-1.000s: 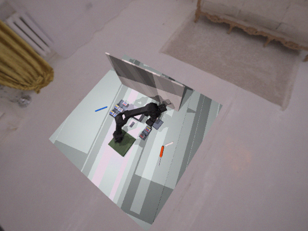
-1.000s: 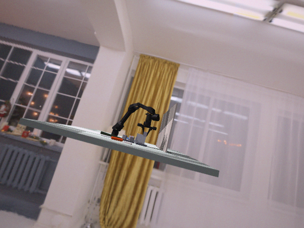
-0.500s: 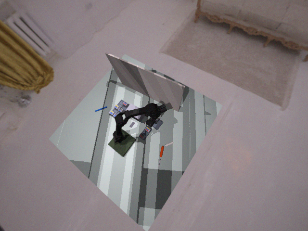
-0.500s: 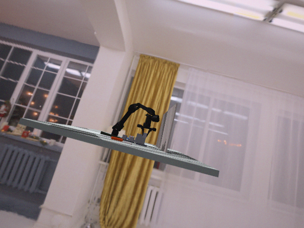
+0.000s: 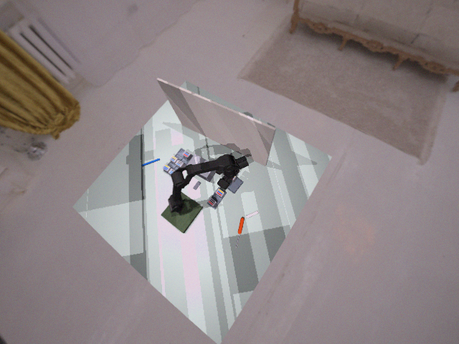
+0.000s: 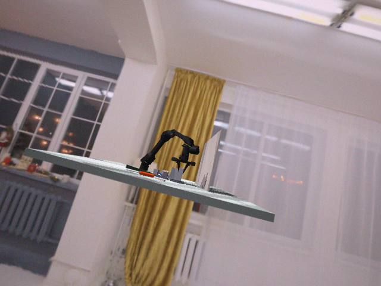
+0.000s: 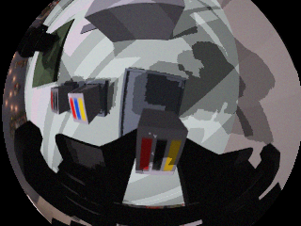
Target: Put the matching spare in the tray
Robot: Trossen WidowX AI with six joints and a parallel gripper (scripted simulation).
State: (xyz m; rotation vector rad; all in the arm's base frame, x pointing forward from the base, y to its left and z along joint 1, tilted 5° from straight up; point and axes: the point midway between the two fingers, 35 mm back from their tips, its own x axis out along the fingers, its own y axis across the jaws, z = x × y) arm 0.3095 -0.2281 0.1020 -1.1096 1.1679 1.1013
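Now: the grey tray 10 mm behind my gripper tip, 10 mm to the left of it and 70 mm below it. Also, from my gripper tip: upright panel (210 mm ahead, 210 mm to the left, 150 mm above); then mounted unit (20 mm behind, 220 mm to the left, 20 mm below); then small grey piece (140 mm behind, 200 mm to the left, 70 mm below).
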